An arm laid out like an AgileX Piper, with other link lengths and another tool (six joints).
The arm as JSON. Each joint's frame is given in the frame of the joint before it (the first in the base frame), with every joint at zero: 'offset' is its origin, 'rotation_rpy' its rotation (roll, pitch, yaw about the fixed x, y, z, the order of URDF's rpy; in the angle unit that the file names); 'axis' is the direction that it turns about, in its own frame. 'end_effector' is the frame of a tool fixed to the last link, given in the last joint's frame.
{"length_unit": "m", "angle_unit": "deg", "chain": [
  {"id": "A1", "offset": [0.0, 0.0, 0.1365], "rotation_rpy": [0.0, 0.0, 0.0], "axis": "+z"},
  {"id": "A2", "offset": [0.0, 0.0, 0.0], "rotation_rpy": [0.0, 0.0, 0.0], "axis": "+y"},
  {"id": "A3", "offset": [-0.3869, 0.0, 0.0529], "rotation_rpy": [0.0, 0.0, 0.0], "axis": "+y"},
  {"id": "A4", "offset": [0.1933, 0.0, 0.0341], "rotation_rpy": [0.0, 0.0, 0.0], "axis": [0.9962, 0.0, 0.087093]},
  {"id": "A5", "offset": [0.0, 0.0, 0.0], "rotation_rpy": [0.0, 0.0, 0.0], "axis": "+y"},
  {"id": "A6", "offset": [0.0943, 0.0, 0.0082], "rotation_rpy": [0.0, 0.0, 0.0], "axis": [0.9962, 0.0, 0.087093]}
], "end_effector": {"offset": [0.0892, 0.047, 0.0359], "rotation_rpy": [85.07, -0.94, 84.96]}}
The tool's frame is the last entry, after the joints.
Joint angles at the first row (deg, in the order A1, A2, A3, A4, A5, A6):
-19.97, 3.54, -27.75, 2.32, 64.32, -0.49
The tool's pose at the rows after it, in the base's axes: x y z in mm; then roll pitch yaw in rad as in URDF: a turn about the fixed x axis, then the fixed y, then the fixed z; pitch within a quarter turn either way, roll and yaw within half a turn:
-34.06 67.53 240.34 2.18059 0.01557 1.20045
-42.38 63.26 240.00 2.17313 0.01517 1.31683
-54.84 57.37 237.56 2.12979 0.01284 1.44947
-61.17 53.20 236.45 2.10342 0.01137 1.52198
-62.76 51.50 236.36 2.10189 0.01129 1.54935
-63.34 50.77 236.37 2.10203 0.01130 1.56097
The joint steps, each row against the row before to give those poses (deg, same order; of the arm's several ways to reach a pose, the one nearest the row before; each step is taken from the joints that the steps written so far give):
1.80, -0.20, 0.00, 0.00, 0.00, 0.00
6.67, -0.41, 0.00, 0.01, -0.02, -0.01
7.63, -2.49, 0.00, 0.00, 0.01, 0.00
4.18, -1.39, 0.00, 0.00, -0.12, 0.00
1.57, -0.09, 0.00, 0.00, 0.00, 0.00
0.67, 0.01, 0.00, 0.00, 0.00, 0.00

